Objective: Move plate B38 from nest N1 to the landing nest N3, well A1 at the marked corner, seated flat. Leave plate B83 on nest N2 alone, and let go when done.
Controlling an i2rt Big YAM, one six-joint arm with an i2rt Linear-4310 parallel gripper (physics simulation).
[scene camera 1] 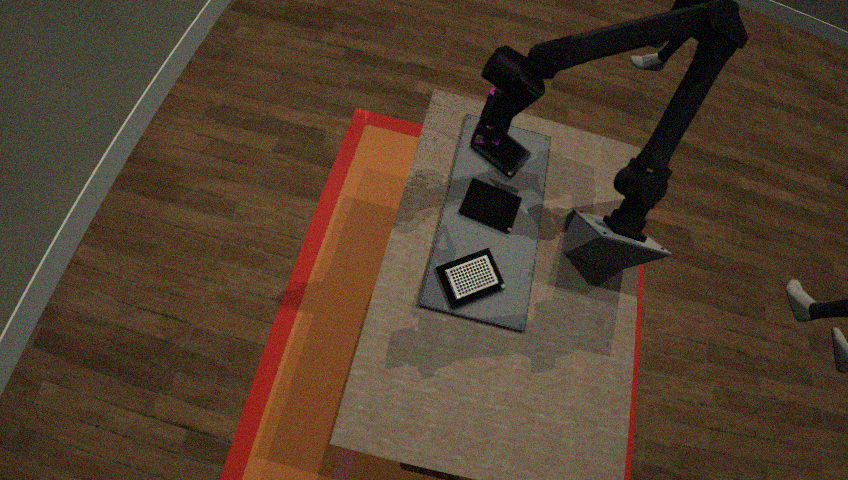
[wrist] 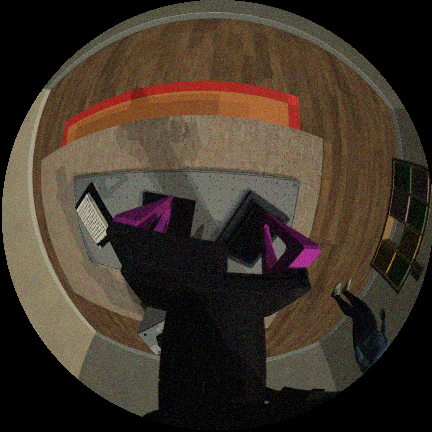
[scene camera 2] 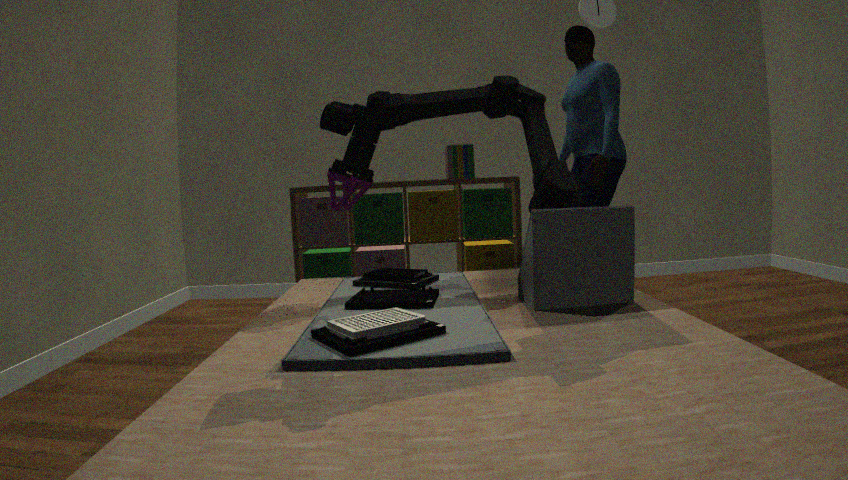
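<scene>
My gripper [scene camera 1: 487,141] [scene camera 2: 342,206] [wrist: 218,207] is open and empty, with magenta fingers pointing down. It hangs high above the far end of the grey board. A dark plate [scene camera 1: 508,155] [scene camera 2: 392,274] [wrist: 252,220] sits on the far nest; in scene camera 1 the gripper partly covers it. The middle nest [scene camera 1: 490,205] [scene camera 2: 392,298] [wrist: 184,215] is black and bears no plate. A white plate [scene camera 1: 474,277] [scene camera 2: 377,322] [wrist: 92,219] with many wells sits on the near nest [scene camera 1: 455,302] [scene camera 2: 357,347]. No plate or nest labels are readable, nor is well A1.
The grey board [scene camera 1: 517,255] [scene camera 2: 476,333] [wrist: 210,185] lies on the table [scene camera 1: 476,404] [scene camera 2: 476,428]. The arm's grey pedestal [scene camera 1: 595,261] [scene camera 2: 583,258] stands beside it. A red-edged orange area [scene camera 1: 339,285] runs along the table's other side. A person [scene camera 2: 595,113] [wrist: 367,327] stands behind the pedestal.
</scene>
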